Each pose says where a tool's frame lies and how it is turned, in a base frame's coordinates. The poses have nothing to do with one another.
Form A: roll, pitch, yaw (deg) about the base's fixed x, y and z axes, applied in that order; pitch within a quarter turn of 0, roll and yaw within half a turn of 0; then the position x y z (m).
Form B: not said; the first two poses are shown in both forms.
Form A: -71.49 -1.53 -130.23 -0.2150 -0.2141 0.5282
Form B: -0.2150 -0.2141 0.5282 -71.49 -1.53 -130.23
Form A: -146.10 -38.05 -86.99 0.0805 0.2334 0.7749
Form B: 0.0805 0.2334 0.7749 -146.10 -38.05 -86.99
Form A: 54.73 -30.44 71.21 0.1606 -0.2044 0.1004
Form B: 0.1606 -0.2044 0.1004 54.73 -30.44 71.21
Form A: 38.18 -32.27 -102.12 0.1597 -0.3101 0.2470
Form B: 0.1597 -0.3101 0.2470 38.18 -32.27 -102.12
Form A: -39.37 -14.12 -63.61 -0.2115 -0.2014 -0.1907
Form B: -0.2115 -0.2014 -0.1907 -39.37 -14.12 -63.61
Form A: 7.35 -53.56 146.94 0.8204 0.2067 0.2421
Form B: 0.8204 0.2067 0.2421 7.35 -53.56 146.94
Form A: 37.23 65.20 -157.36 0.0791 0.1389 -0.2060
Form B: 0.0791 0.1389 -0.2060 37.23 65.20 -157.36
